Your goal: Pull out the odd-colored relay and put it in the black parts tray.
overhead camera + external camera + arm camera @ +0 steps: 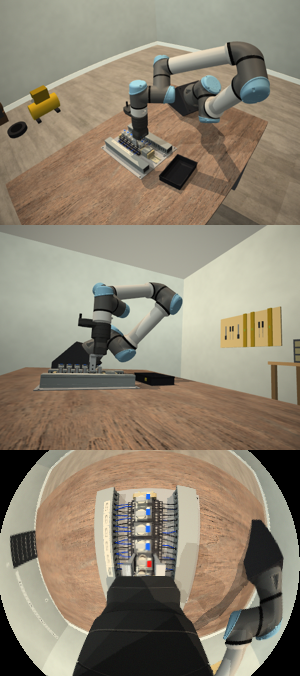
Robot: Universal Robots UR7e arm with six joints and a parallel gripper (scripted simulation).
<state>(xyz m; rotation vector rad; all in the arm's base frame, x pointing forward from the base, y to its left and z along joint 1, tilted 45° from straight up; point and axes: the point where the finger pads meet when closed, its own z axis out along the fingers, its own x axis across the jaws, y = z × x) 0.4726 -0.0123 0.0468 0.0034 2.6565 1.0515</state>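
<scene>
My gripper is now 10 mm above the red-button relay. Also, from my hand: grey relay panel (10 mm to the right, 40 mm below); then black parts tray (30 mm behind, 260 mm to the left, 50 mm below).
</scene>
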